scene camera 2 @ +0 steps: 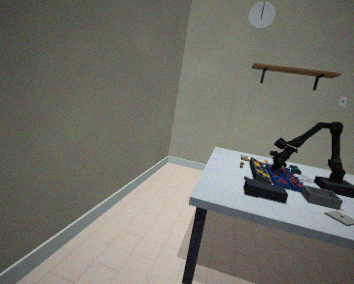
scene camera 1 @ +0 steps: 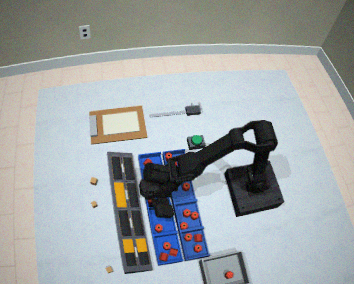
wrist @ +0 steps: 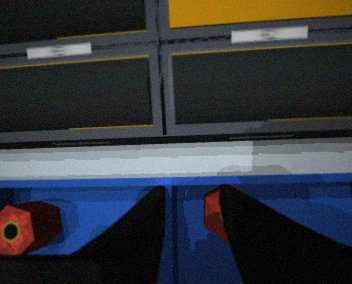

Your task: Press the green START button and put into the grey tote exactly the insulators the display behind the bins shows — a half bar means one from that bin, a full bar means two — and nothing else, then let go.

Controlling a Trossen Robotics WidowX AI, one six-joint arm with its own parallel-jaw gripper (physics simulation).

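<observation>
My gripper (scene camera 1: 159, 204) (scene camera 2: 275, 167) (wrist: 192, 193) is open a little and low inside a middle compartment of the left blue bin row (scene camera 1: 167, 225) (wrist: 118, 214). Nothing is held. In the wrist view a red insulator (wrist: 212, 214) lies against the inner side of the right finger, and another red insulator (wrist: 45, 222) lies at the far left. The display (scene camera 1: 111, 183) (wrist: 161, 84) shows one yellow half bar (scene camera 1: 120, 194) (wrist: 242, 11) and a full bar (scene camera 1: 135, 245) in its nearest row. The grey tote (scene camera 1: 211, 271) holds one red insulator (scene camera 1: 229, 274). The green button (scene camera 1: 197, 140) stands behind the bins.
Several red insulators lie in the right blue bin row (scene camera 1: 193, 197). A clipboard (scene camera 1: 97, 139) and a caliper (scene camera 1: 176, 112) lie at the back. Small wooden cubes (scene camera 1: 93, 180) (scene camera 1: 94, 203) (scene camera 1: 109, 269) lie left of the display. The arm's base (scene camera 1: 253, 189) stands to the right.
</observation>
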